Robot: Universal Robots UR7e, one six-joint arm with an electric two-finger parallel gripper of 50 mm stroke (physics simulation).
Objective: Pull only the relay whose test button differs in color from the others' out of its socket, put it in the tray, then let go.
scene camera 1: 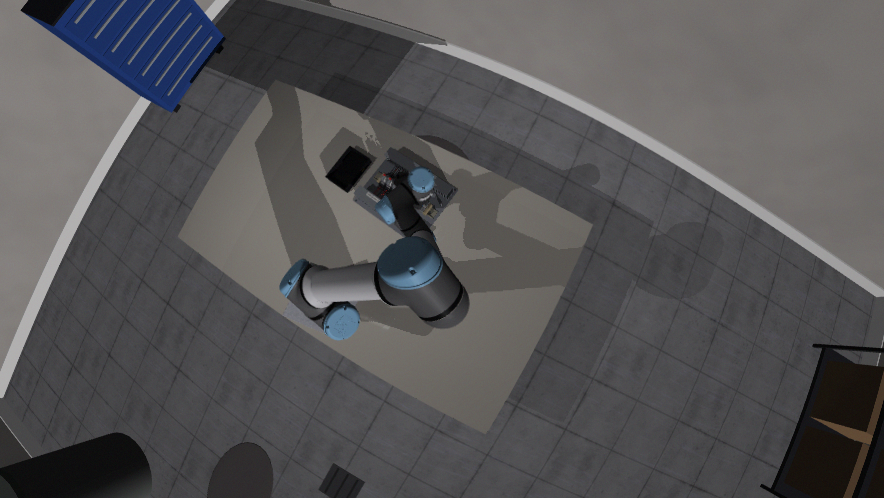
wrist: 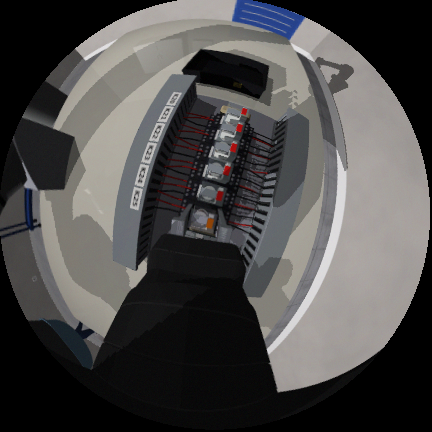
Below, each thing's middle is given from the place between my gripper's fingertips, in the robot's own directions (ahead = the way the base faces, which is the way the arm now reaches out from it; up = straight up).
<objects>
Right now the grey socket panel (wrist: 204, 105) is 50 mm to the left of my hand, 30 mm below it and 10 mm ahead of it.
</objects>
